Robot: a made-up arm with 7 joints. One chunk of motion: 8 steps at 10 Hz.
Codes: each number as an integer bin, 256 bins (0 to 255) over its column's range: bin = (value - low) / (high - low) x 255, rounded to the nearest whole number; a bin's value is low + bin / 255 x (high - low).
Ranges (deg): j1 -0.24..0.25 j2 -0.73..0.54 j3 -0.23..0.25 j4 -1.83..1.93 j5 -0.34..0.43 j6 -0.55..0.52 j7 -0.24..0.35
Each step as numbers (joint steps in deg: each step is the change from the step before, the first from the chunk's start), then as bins.
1 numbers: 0.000 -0.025 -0.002 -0.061 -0.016 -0.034 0.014
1 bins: 125 142 121 120 107 123 110
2 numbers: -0.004 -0.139 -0.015 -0.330 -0.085 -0.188 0.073
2 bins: 123 119 114 102 84 86 135
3 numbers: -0.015 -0.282 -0.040 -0.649 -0.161 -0.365 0.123
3 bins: 117 90 101 80 59 44 157
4 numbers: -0.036 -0.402 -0.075 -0.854 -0.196 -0.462 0.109
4 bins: 106 66 82 66 48 21 151
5 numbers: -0.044 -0.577 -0.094 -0.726 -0.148 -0.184 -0.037
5 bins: 102 31 72 75 64 87 88
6 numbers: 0.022 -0.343 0.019 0.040 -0.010 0.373 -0.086
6 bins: 136 78 132 127 109 220 67
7 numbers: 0.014 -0.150 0.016 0.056 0.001 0.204 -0.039
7 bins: 132 116 131 128 113 180 87
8 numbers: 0.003 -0.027 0.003 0.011 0.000 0.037 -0.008
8 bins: 126 141 124 125 113 140 100
